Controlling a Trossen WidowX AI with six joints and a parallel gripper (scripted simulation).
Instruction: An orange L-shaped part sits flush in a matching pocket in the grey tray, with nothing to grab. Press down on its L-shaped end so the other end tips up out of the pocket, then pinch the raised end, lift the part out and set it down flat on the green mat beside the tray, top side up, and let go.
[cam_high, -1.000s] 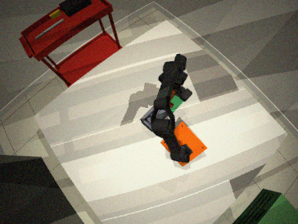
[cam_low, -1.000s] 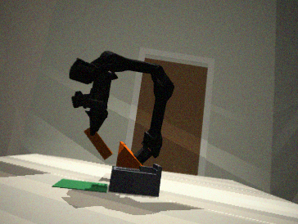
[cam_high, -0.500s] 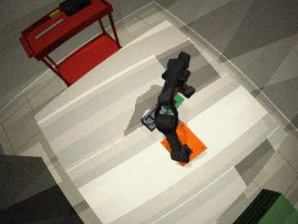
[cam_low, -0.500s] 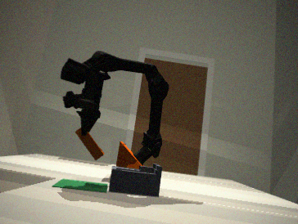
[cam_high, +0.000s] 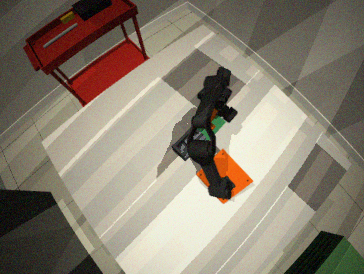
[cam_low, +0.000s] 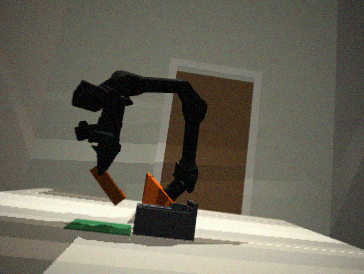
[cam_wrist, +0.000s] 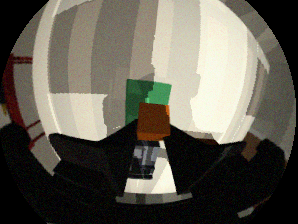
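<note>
The green mat lies 140 mm below my gripper tip and 20 mm to the left of it. From my gripper tip the other things lie so: orange L-shaped part (30 mm to the left, 30 mm below, 20 mm behind).
</note>
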